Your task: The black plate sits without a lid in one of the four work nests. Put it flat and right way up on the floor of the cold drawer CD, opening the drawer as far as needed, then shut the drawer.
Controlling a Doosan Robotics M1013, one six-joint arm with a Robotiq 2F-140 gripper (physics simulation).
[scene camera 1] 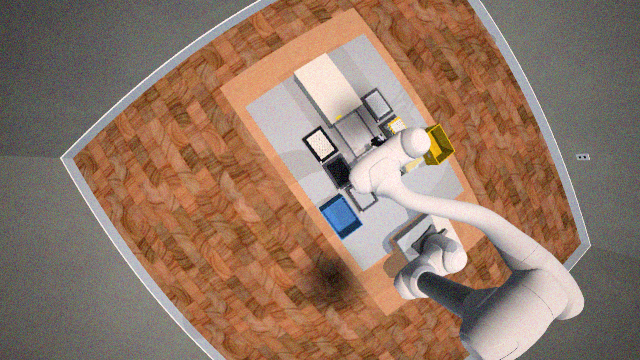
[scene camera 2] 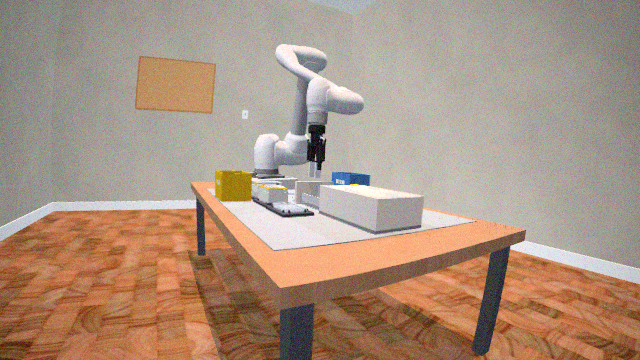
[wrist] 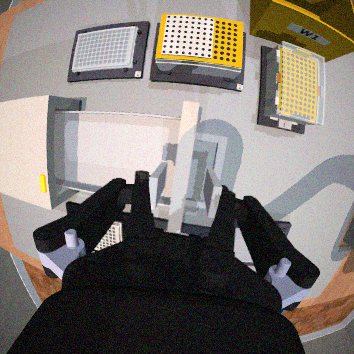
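Note:
The black plate sits in a dark nest in scene camera 1, beside the arm's wrist; the gripper mostly hides that area in the wrist view. The cold drawer stands pulled out of its white cabinet, and its visible floor is bare. My gripper is partly open and empty, pointing down over the drawer's front panel. In the wrist view the fingers appear on either side of the panel; whether they reach below its top is unclear.
A yellow bin, a yellow-and-white rack, a clear plate and a yellow plate stand on one side of the drawer. A white perforated plate and a blue bin stand on the other.

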